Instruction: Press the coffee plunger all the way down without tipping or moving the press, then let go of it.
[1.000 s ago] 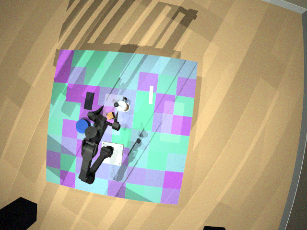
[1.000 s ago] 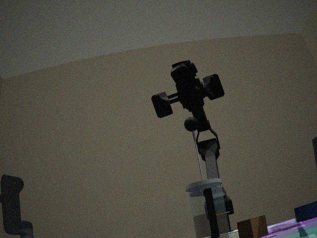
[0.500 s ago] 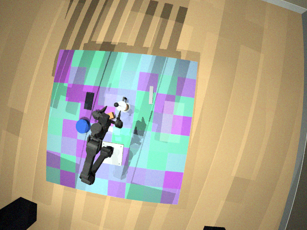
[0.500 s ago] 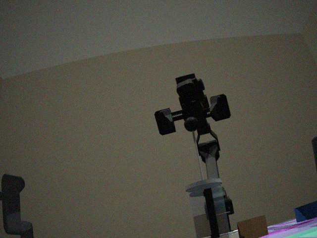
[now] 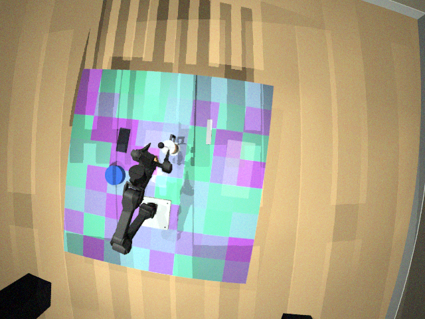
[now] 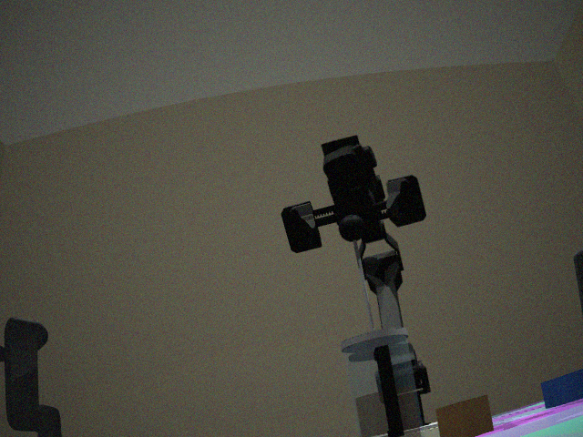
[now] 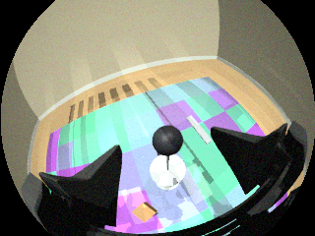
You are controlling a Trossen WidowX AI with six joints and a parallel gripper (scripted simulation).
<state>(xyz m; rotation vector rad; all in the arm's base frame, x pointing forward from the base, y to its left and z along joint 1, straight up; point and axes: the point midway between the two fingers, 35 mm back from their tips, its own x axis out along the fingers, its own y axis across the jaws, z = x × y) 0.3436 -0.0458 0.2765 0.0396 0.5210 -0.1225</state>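
Now: the coffee press 20 mm ahead of my gripper tip and 150 mm below it. The rest, counted from my gripper tip: black slab (10 mm behind, 330 mm to the left, 280 mm below); blue cylinder (230 mm behind, 330 mm to the left, 260 mm below); orange block (90 mm behind, 100 mm to the left, 260 mm below).
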